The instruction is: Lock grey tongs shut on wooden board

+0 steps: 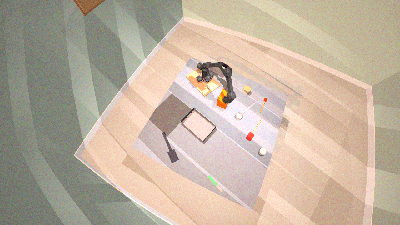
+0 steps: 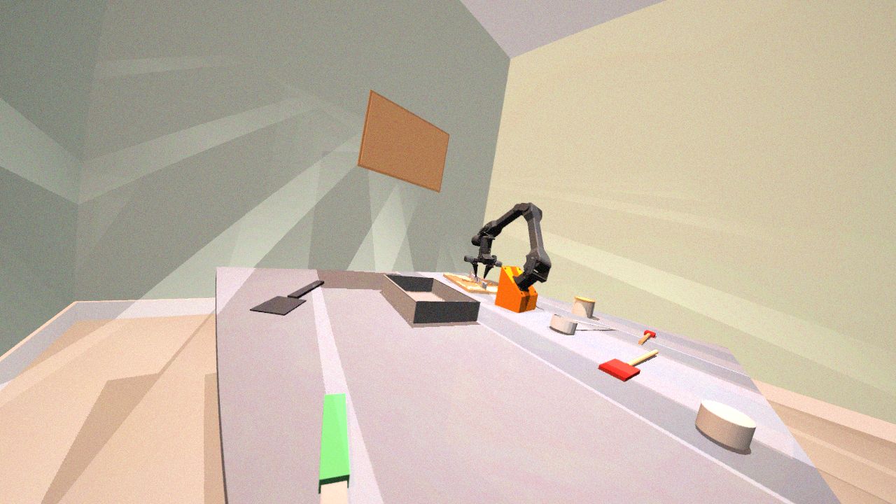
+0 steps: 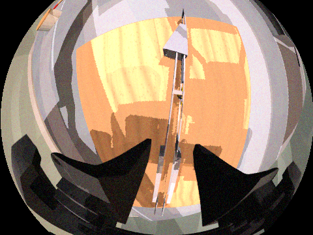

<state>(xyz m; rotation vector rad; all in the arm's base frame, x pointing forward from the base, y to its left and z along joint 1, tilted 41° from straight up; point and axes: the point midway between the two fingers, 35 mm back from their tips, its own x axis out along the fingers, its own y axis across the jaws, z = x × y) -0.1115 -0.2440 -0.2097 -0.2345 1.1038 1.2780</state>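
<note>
Now: the wooden board 1 cm behind my gripper tip, 4 cm to the right of it and 4 cm below it. The rest, counted from my gripper tip: dark spatula: 82 cm ahead, 13 cm to the left, 4 cm below; red scraper: 21 cm ahead, 74 cm to the left, 4 cm below; roasting tin: 47 cm ahead, 23 cm to the left, 2 cm below.
</note>
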